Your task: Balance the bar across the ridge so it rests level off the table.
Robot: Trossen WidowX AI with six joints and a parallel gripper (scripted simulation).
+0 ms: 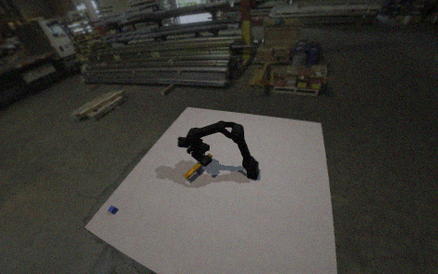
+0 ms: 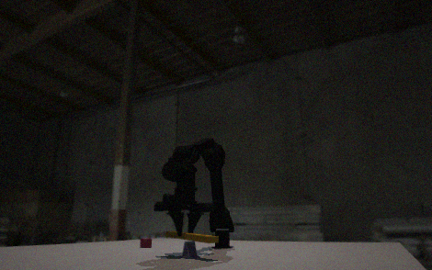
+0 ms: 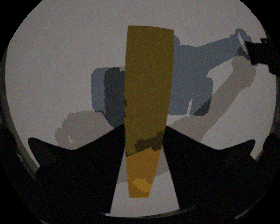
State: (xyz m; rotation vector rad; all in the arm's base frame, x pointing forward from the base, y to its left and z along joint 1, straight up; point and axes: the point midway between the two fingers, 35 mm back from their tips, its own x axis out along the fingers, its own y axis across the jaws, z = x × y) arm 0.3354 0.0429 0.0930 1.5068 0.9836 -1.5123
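My gripper tip is now 10 mm short of the yellow bar and 30 mm to the right of it. Also, from my gripper tip: small blue cube 400 mm ahead, 460 mm to the left, 40 mm below; small red cube 190 mm behind, 310 mm to the right, 40 mm below.
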